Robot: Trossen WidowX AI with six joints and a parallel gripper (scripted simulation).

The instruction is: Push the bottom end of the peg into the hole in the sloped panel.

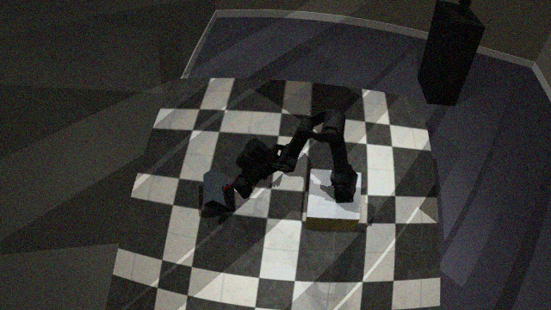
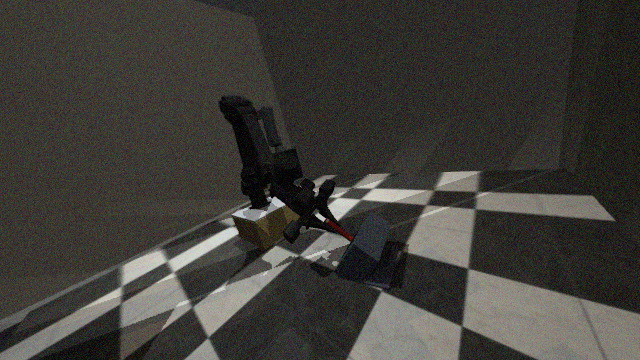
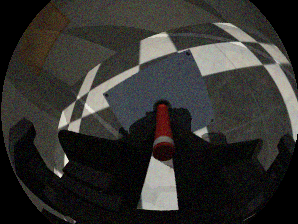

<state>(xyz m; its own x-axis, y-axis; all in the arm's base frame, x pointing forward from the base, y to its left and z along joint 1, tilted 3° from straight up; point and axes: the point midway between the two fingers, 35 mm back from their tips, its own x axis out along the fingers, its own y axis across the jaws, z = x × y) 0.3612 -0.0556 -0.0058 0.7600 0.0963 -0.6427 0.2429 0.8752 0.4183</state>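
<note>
The dark sloped panel lies 6 cm ahead of my gripper tip and 4 cm below it. Round my gripper tip: red peg 1 cm behind, 1 cm above.
</note>
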